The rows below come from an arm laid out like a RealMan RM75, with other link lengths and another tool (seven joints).
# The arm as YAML. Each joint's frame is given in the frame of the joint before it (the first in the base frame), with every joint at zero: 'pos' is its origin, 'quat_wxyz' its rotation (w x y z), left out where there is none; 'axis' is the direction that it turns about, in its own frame. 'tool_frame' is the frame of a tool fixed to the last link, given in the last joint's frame.
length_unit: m
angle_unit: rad
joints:
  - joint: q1
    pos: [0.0, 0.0, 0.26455]
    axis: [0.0, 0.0, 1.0]
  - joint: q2
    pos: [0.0, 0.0, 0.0]
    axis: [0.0, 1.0, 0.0]
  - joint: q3
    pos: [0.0, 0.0, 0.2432]
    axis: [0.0, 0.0, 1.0]
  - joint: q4
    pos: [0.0, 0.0, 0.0]
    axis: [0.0, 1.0, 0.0]
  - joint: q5
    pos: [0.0, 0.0, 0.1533]
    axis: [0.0, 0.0, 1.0]
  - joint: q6
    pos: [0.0, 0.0, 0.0]
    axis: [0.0, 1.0, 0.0]
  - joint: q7
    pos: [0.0, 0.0, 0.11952]
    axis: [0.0, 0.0, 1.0]
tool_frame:
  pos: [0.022, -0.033, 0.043]
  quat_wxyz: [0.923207, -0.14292, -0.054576, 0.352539]
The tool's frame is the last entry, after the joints.
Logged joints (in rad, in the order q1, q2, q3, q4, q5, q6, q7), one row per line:
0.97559 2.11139 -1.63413 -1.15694 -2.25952 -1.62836 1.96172
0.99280 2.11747 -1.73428 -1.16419 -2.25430 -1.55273 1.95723
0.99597 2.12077 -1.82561 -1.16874 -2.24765 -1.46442 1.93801
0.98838 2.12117 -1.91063 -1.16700 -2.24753 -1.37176 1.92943
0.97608 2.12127 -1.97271 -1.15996 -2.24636 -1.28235 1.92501
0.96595 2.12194 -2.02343 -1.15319 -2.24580 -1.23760 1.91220
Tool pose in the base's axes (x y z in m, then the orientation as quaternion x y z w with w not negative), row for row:
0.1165 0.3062 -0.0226 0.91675 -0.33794 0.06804 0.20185
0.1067 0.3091 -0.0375 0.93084 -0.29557 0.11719 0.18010
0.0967 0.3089 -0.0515 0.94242 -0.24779 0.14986 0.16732
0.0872 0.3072 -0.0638 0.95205 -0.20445 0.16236 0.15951
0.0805 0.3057 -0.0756 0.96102 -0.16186 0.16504 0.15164
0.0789 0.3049 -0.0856 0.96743 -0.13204 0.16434 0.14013
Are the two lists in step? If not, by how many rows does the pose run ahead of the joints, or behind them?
The pose runs 2 rows behind the joints: the pose in row i belongs to the joints in row i - 2.
